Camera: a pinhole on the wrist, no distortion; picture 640 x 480 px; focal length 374.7 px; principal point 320.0 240.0 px. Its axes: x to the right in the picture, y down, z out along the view. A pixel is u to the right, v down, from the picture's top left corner.
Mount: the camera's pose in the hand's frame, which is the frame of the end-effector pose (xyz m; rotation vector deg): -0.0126 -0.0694 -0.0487 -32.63 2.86 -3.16
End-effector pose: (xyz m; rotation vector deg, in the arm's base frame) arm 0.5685 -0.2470 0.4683 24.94 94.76 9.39
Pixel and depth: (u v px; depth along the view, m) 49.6 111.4 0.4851
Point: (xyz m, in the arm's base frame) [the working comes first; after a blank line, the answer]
In the camera's frame: -0.3501 -0.1665 0.4851

1.0581 -0.3721 0.7443
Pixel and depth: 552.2 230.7 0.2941
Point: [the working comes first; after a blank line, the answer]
In the camera's frame: 0.1823 -0.0073 0.2941

0.7607 -0.1410 0.2934
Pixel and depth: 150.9 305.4 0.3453
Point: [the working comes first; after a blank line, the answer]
In the camera's frame: -0.1558 0.0603 0.3453

0.8217 -0.1698 0.6354
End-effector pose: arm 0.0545 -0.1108 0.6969 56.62 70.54 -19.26
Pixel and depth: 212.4 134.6 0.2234
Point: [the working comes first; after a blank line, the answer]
In the camera's frame: -0.0642 -0.0628 0.2234

0.1435 -0.2640 0.7564
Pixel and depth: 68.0 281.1 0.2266
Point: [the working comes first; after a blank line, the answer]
In the camera's frame: -0.1524 0.0249 0.2266

0.1443 -0.2092 0.8681
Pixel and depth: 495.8 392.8 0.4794
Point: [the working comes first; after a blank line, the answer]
In the camera's frame: 0.2249 0.1955 0.4794

0.5280 -0.0388 0.6250
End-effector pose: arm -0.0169 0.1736 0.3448 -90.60 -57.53 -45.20
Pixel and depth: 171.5 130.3 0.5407
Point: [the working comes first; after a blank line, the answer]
In the camera's frame: -0.2143 -0.1583 0.5407

-0.0128 0.6081 0.0139
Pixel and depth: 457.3 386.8 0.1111
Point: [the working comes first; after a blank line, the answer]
In the camera's frame: 0.0407 0.0435 0.1111

0.0206 0.1984 0.3623
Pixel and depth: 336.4 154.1 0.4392
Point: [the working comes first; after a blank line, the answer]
In the camera's frame: 0.0192 -0.1007 0.4392

0.0667 0.5370 0.2522
